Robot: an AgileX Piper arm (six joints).
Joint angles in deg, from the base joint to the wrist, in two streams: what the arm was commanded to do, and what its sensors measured. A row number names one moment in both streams.
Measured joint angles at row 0: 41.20 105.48 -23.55 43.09 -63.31 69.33
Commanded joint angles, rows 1 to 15: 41.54 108.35 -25.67 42.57 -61.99 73.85; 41.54 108.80 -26.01 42.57 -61.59 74.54; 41.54 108.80 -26.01 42.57 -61.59 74.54; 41.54 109.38 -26.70 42.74 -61.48 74.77; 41.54 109.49 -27.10 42.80 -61.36 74.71; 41.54 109.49 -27.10 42.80 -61.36 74.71; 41.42 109.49 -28.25 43.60 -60.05 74.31; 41.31 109.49 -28.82 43.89 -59.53 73.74; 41.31 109.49 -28.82 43.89 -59.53 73.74; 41.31 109.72 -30.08 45.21 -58.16 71.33; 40.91 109.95 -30.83 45.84 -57.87 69.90; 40.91 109.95 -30.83 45.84 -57.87 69.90; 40.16 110.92 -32.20 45.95 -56.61 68.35; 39.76 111.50 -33.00 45.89 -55.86 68.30; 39.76 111.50 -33.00 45.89 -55.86 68.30
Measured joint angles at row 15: 40.79 110.35 -31.17 45.44 -58.10 70.59
